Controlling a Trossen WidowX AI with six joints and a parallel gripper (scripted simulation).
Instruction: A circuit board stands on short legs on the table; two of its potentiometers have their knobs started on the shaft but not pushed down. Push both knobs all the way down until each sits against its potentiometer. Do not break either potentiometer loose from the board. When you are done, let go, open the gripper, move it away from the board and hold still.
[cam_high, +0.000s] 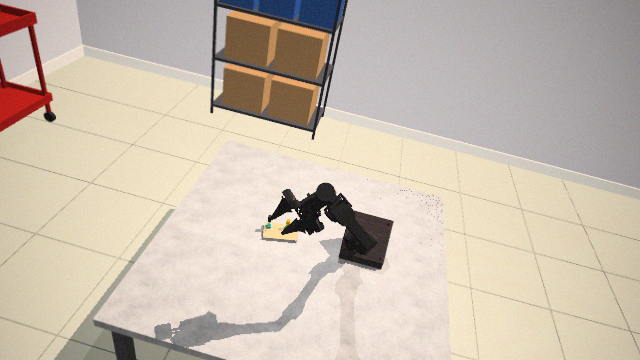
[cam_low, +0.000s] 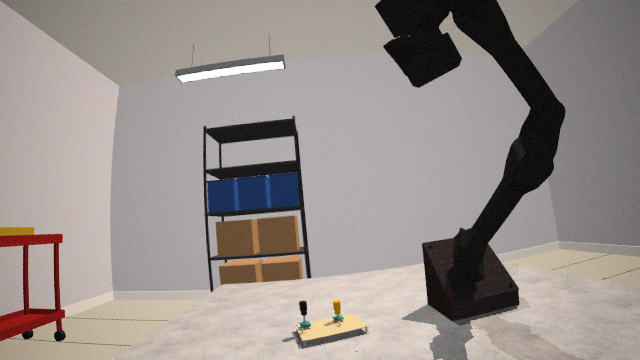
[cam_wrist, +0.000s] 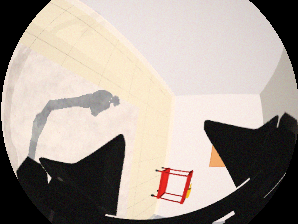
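Right now my gripper tip is 47 cm to the left of the orange knob, 42 cm above it and 6 cm short of it. Also, from my gripper tip: black knob (45 cm to the right, 40 cm below, 14 cm ahead).
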